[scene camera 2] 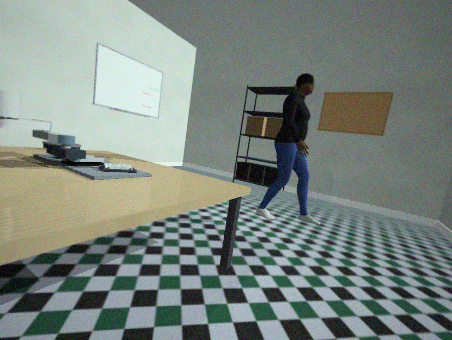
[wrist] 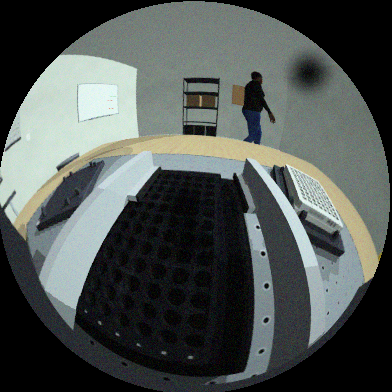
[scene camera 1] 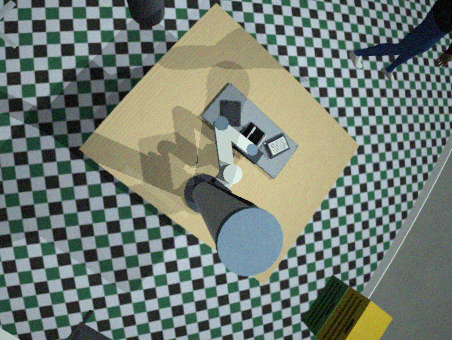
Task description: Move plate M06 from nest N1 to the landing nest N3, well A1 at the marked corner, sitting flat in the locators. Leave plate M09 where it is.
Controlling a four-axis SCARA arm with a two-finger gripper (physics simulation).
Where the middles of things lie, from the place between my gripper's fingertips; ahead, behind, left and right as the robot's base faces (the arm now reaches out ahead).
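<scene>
Here is the black well plate (wrist: 157,285), and my hand is 2 cm to the right of it, 6 cm past it and 2 cm above it. The black nest (wrist: 239,314) sits 6 cm behind my hand, 2 cm to the left of it and 3 cm below it. As for the white plate (wrist: 308,194), I find it 16 cm to the right of my hand, 2 cm ahead of it and 2 cm below it.
</scene>
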